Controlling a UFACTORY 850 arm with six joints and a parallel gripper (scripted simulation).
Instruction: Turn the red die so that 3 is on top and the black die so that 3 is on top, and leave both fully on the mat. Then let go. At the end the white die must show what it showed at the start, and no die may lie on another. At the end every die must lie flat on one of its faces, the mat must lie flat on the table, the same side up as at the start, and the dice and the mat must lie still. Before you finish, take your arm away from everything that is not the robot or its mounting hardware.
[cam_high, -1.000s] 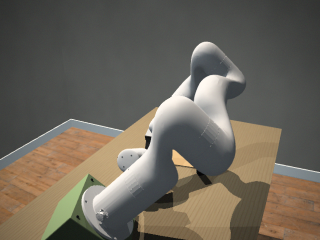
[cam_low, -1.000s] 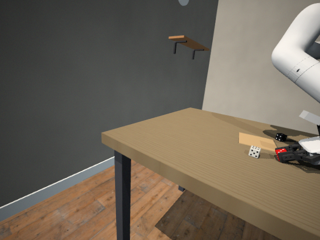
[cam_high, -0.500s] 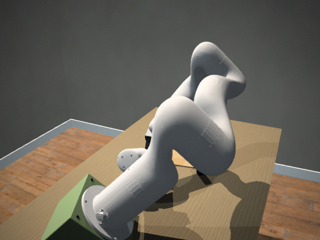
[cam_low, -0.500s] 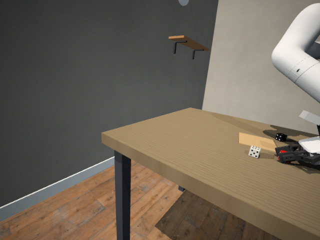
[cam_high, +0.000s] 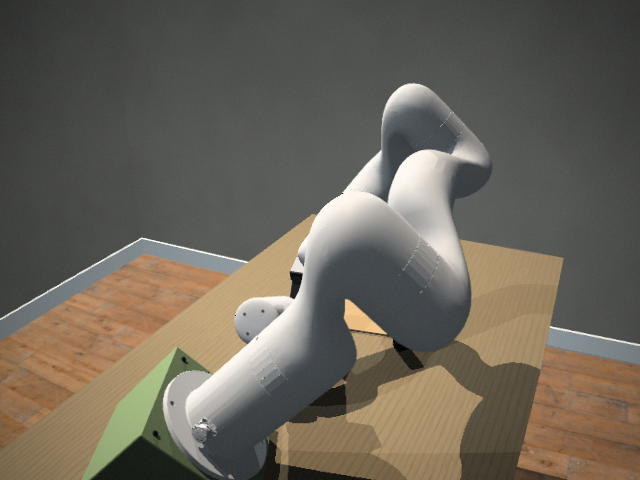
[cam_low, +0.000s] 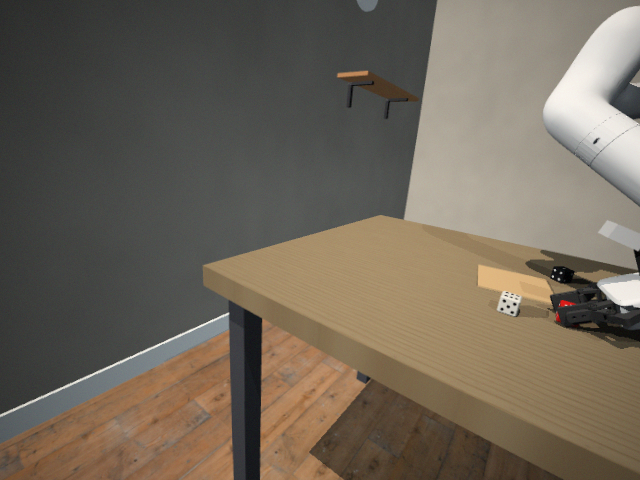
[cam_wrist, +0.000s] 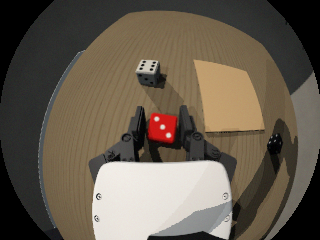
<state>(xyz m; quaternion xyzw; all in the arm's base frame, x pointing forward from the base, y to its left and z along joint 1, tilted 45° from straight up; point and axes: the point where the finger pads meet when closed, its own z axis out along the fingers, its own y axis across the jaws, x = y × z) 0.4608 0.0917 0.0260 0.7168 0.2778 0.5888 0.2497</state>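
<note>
The red die is 10 mm below my hand. Round my hand: tan mat: 120 mm to the right, 80 mm ahead, 20 mm below; then black die: 230 mm to the right, 20 mm behind, 10 mm below; then white die: 90 mm ahead, 30 mm to the left, 10 mm below.
</note>
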